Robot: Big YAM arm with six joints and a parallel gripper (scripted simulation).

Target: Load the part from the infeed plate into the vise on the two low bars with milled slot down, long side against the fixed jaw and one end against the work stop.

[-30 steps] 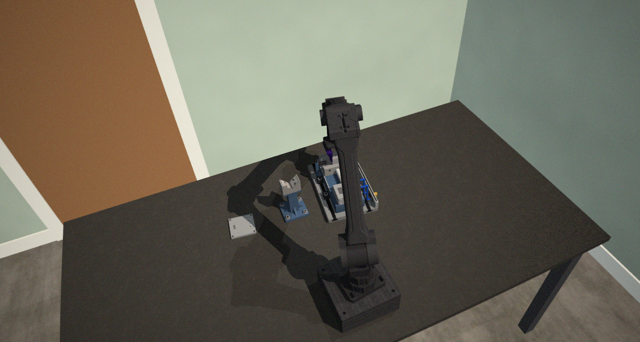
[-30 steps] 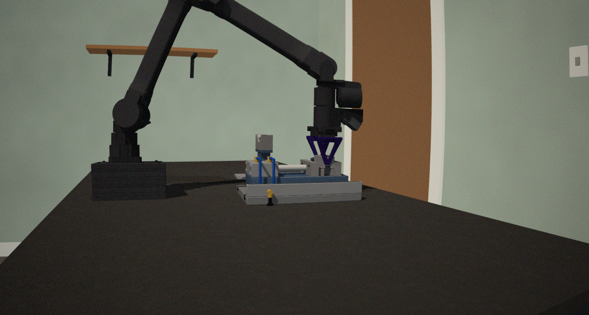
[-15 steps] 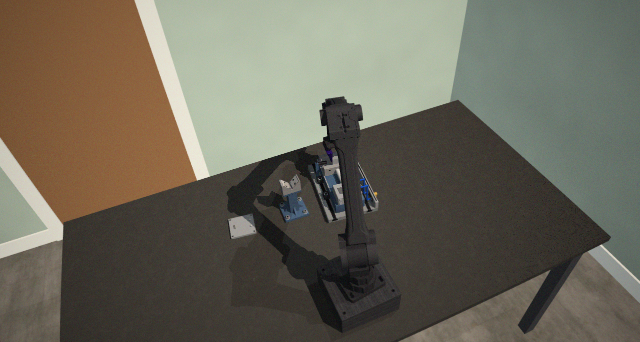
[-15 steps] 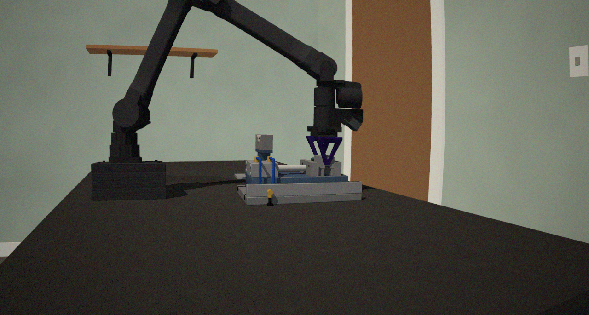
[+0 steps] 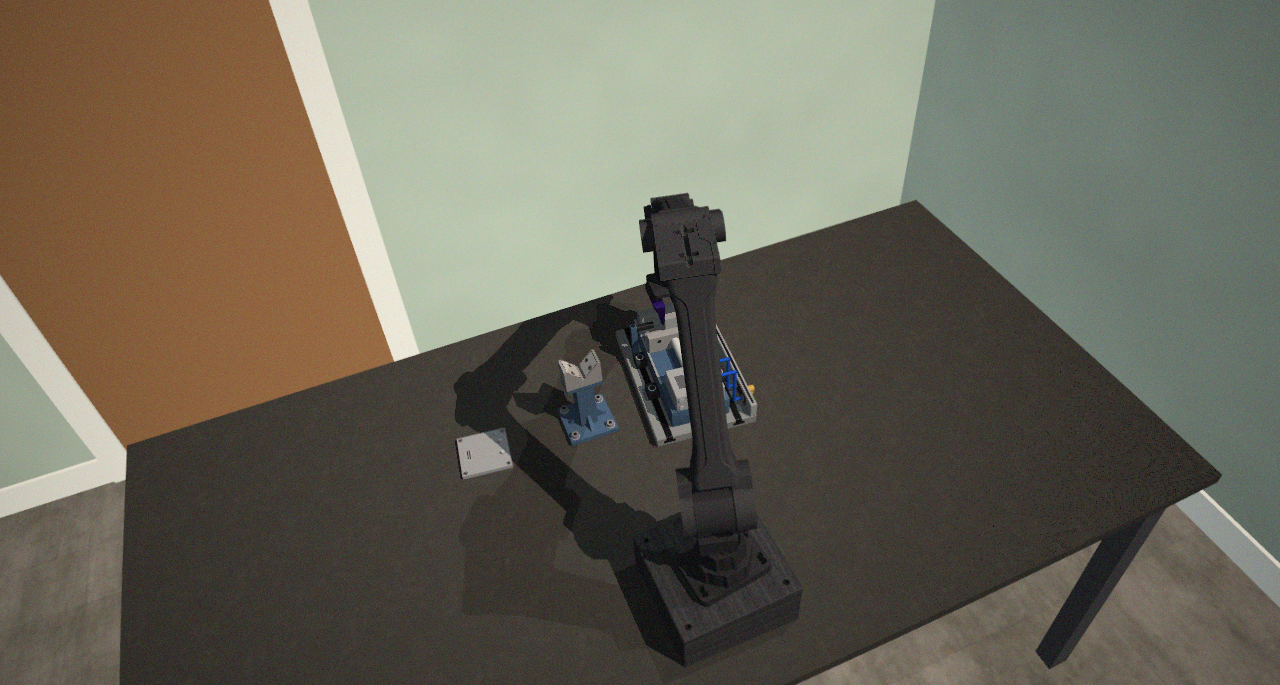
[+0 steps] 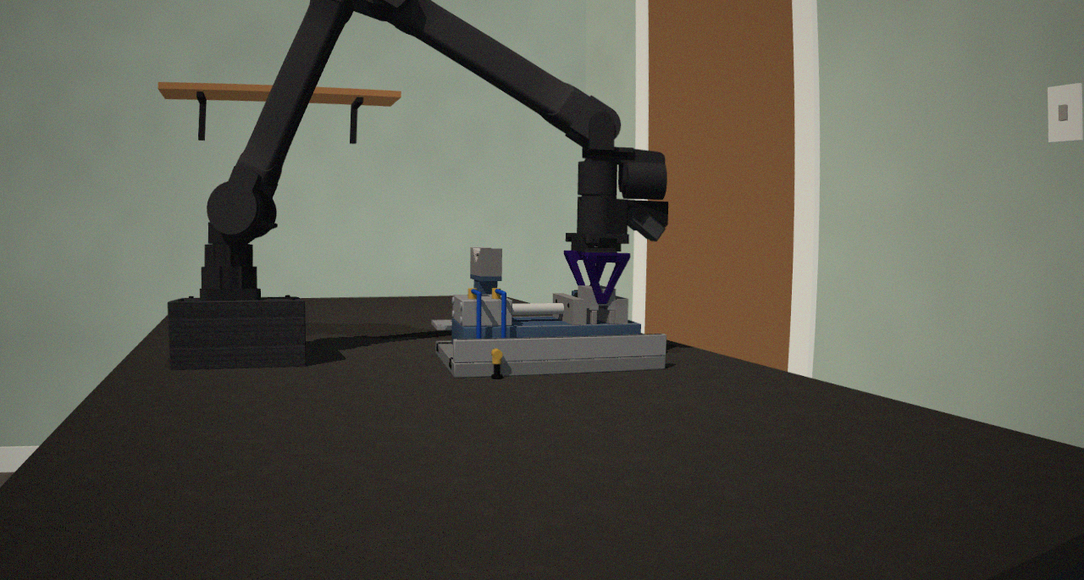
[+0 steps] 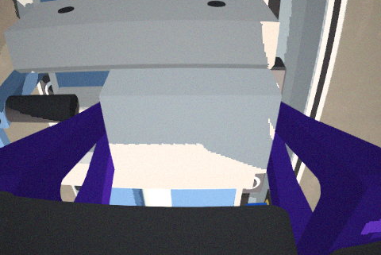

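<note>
The part lies 10 mm below my hand. Also, from my hand: grey infeed plate (430 mm to the left, 90 mm below, 50 mm behind).
</note>
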